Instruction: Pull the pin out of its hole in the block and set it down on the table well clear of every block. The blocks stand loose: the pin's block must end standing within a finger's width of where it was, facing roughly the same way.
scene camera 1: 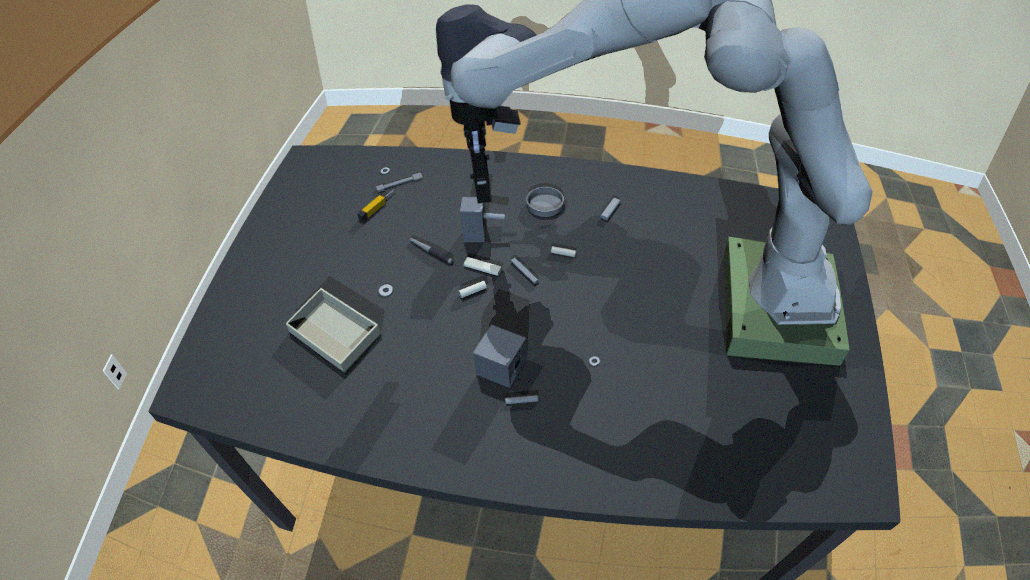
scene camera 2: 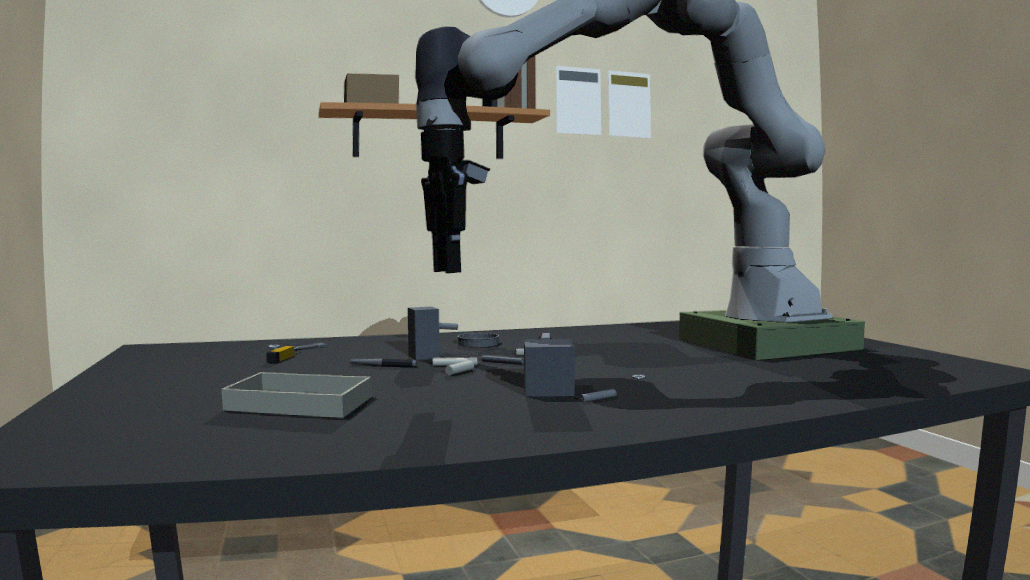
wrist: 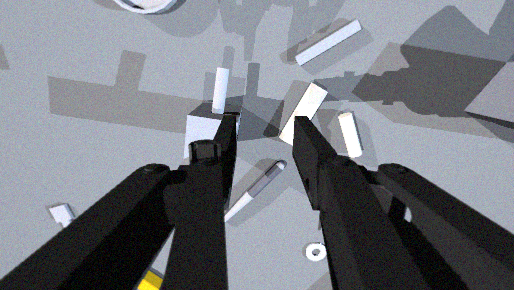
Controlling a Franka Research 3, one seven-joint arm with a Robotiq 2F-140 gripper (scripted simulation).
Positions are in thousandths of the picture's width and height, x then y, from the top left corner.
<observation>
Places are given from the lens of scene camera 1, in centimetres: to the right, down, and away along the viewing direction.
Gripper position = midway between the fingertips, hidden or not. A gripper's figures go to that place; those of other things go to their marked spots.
gripper (scene camera 1: 469, 334): -6, -19, 132
tray (scene camera 1: 318, 559): -38, 7, 132
round dish (scene camera 1: 531, 344): 7, -20, 153
The marked spots on the tray and the round dish are 57 cm apart.
</observation>
